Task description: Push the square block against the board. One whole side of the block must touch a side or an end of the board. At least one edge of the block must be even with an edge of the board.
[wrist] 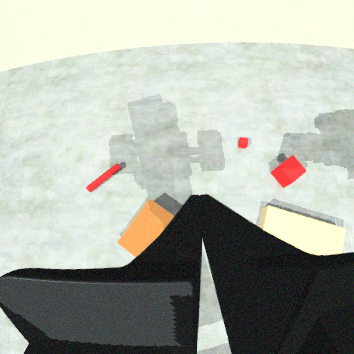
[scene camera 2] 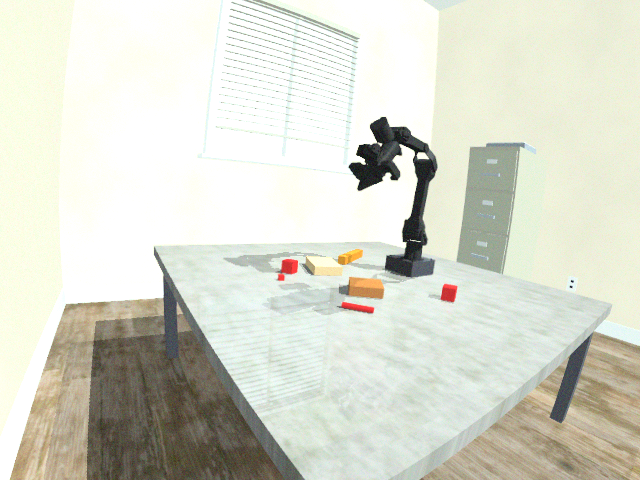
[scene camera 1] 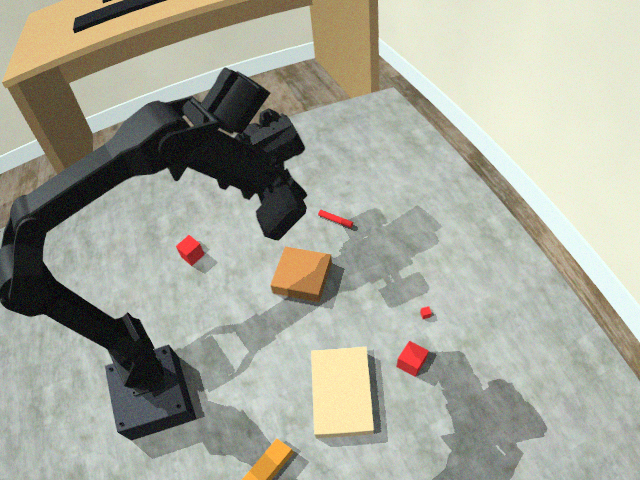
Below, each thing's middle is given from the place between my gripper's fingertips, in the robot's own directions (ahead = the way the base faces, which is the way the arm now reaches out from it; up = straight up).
Right now my hand is 2 cm past the square block [scene camera 1: 302,274], 6 cm to the right of it and 28 cm above it. The rest, counted from my hand: cream board [scene camera 1: 342,406]: 3 cm behind, 20 cm to the right, 28 cm below.
